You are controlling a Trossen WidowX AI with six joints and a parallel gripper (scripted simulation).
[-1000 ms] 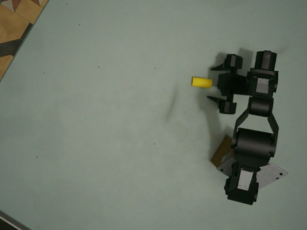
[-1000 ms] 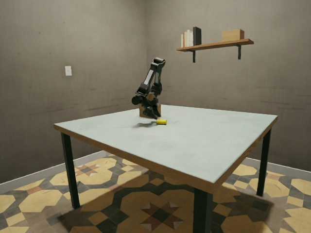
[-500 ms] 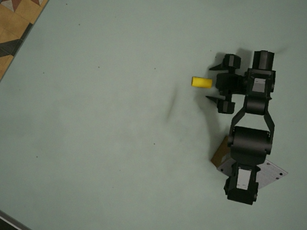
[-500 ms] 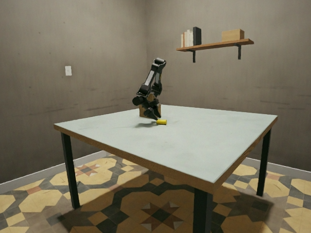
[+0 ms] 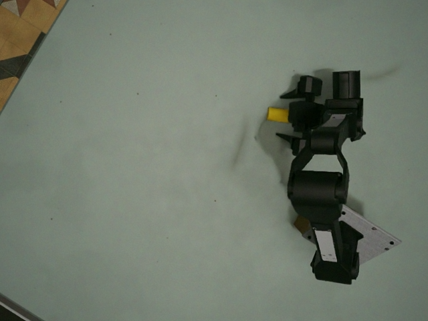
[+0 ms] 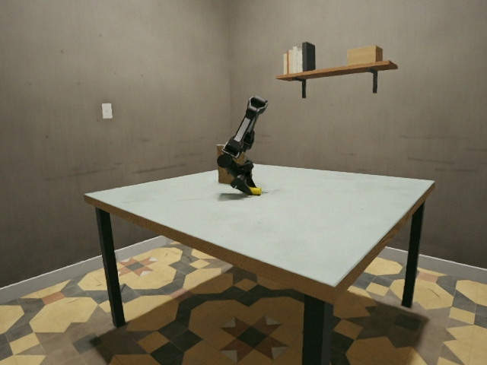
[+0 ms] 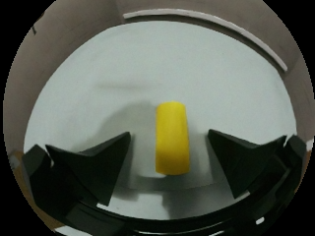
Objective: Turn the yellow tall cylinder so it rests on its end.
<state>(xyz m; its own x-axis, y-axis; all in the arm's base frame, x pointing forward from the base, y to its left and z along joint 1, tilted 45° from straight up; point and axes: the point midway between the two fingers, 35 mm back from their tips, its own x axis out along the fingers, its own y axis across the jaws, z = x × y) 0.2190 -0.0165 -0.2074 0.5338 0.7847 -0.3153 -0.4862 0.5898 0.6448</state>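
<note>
The yellow tall cylinder is 2 cm below my hand, 2 cm ahead of it and 1 cm to the left of it.
</note>
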